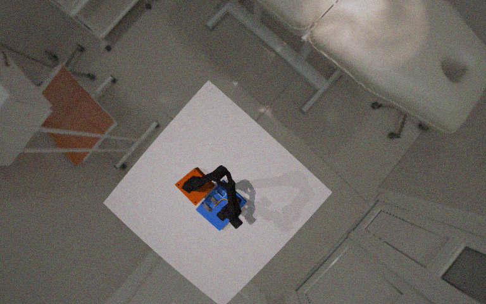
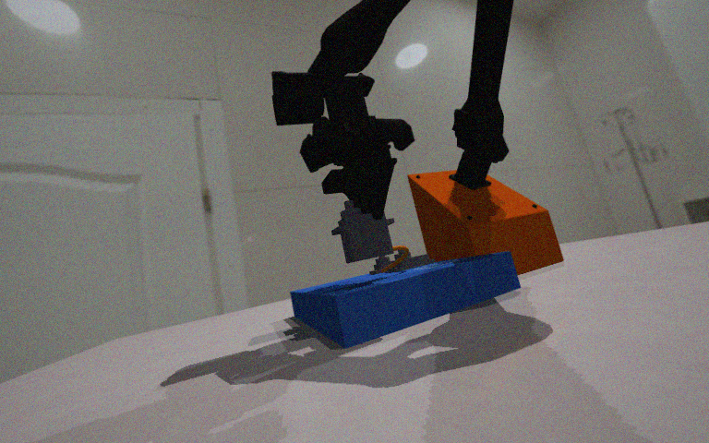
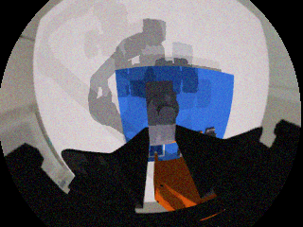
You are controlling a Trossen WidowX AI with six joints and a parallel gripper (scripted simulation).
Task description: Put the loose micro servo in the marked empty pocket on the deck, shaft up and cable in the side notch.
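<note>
Now: gripper tip 1 cm short of the blue deck, 8 cm to the left of it and 10 cm above it.
</note>
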